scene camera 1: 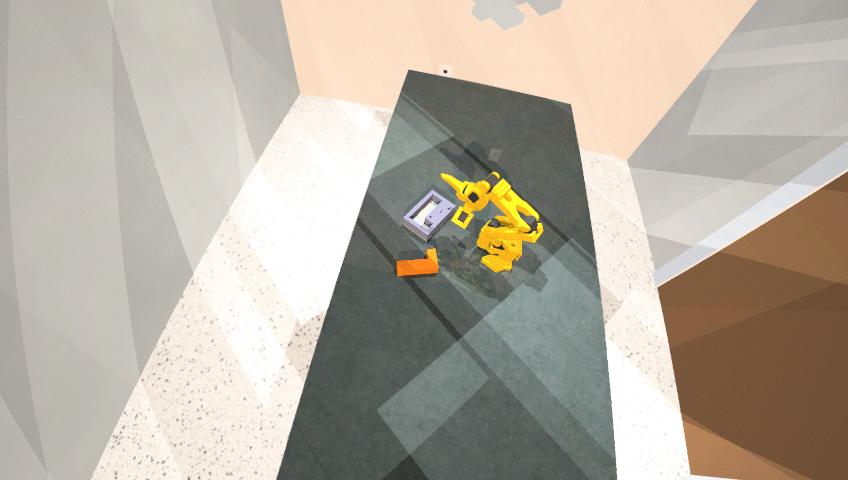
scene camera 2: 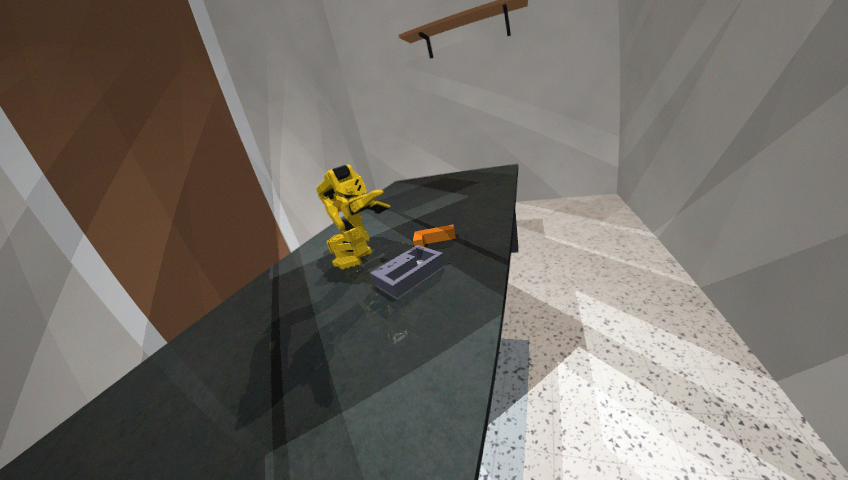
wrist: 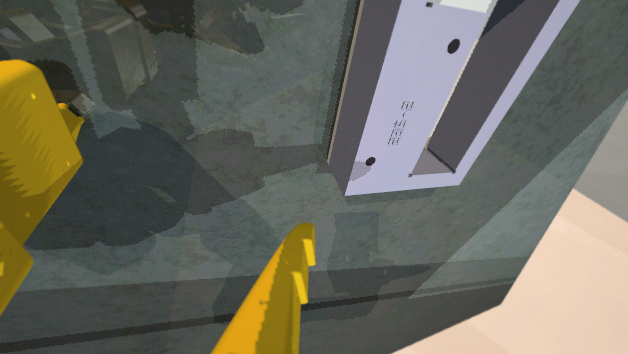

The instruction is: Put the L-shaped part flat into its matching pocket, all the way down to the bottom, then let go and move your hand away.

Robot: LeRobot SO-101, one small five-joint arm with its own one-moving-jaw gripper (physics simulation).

On the table rests an orange L-shaped part [scene camera 1: 429, 265]. Also in view: a grey pocket block [wrist: 422, 94].
The wrist view does not show the orange L-shaped part: it is out of frame.
